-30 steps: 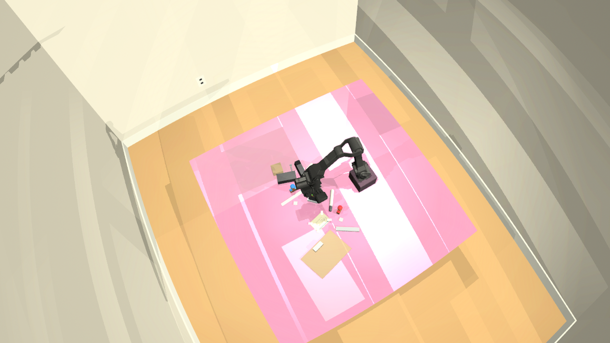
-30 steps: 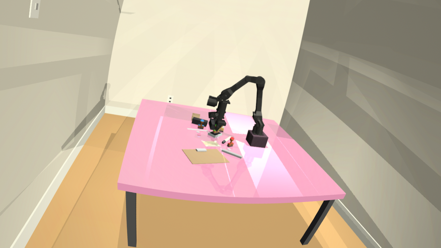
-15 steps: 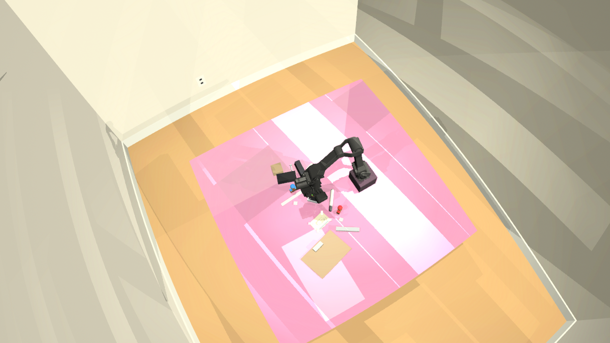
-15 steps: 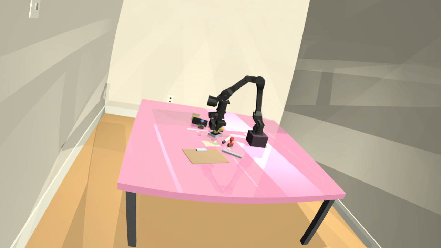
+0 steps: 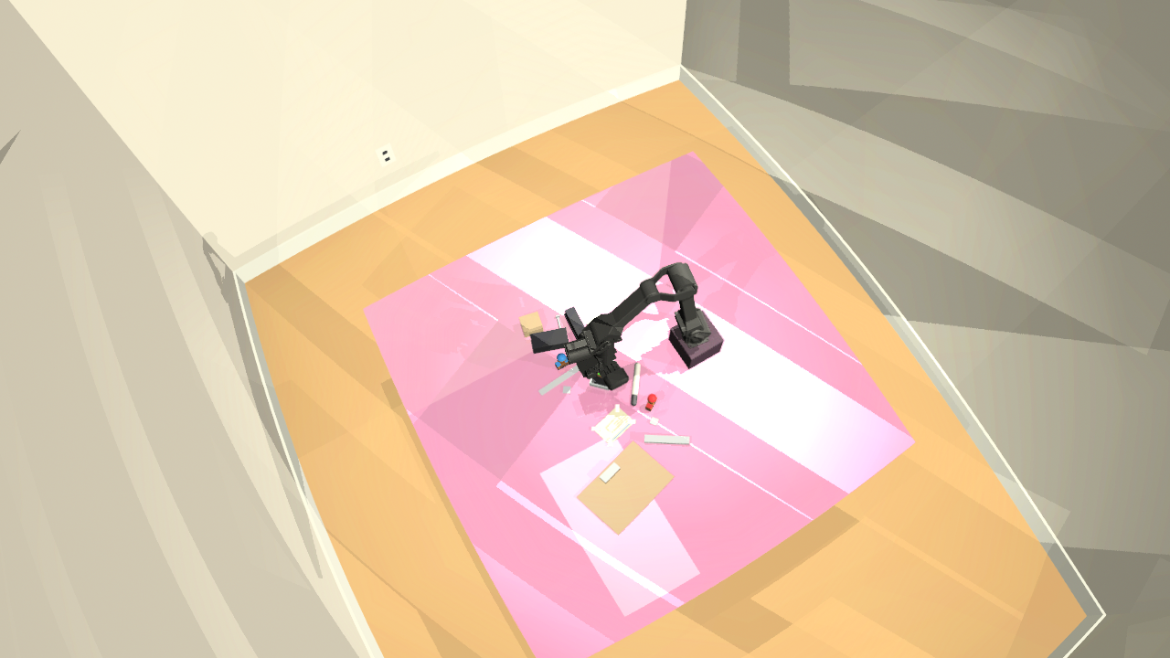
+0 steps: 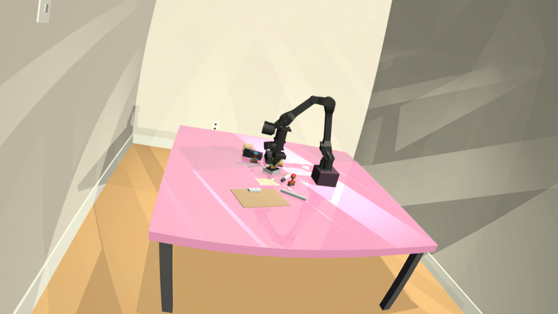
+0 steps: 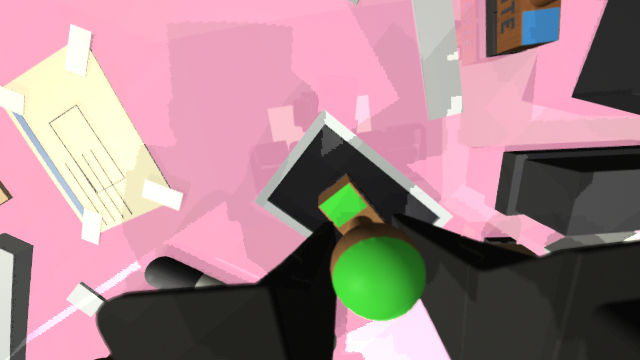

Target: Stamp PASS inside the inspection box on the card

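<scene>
Right now the black ink pad is 30 mm below my gripper tip. Round my gripper tip: yellow stamp: 50 mm behind, 100 mm to the right, 20 mm below; grey ruler: 120 mm ahead, 30 mm to the right, 40 mm below; blue stamp: 100 mm ahead, 70 mm to the right, 20 mm below.
</scene>
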